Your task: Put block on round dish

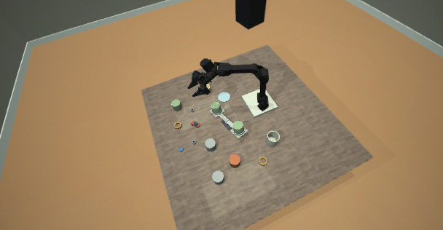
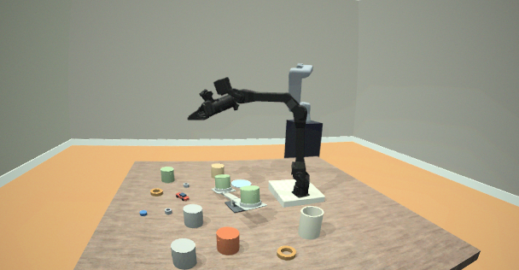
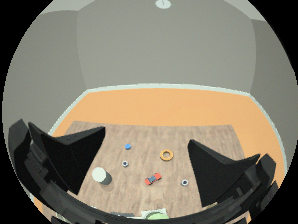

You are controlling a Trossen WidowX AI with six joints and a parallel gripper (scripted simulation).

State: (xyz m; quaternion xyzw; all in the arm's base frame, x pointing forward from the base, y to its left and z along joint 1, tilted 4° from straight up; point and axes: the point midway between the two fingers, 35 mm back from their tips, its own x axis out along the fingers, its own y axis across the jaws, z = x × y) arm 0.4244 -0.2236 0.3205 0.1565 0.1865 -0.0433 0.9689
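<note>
The mint block is 32 cm below my gripper tip, 15 cm behind it and 1 cm to the left of it. The rest, counted from my gripper tip: tan cup: 32 cm below, 23 cm to the right, 20 cm behind; small balance: 32 cm below, 16 cm behind, 15 cm to the left; red toy car: 35 cm below, 4 cm ahead, 1 cm to the left.
</note>
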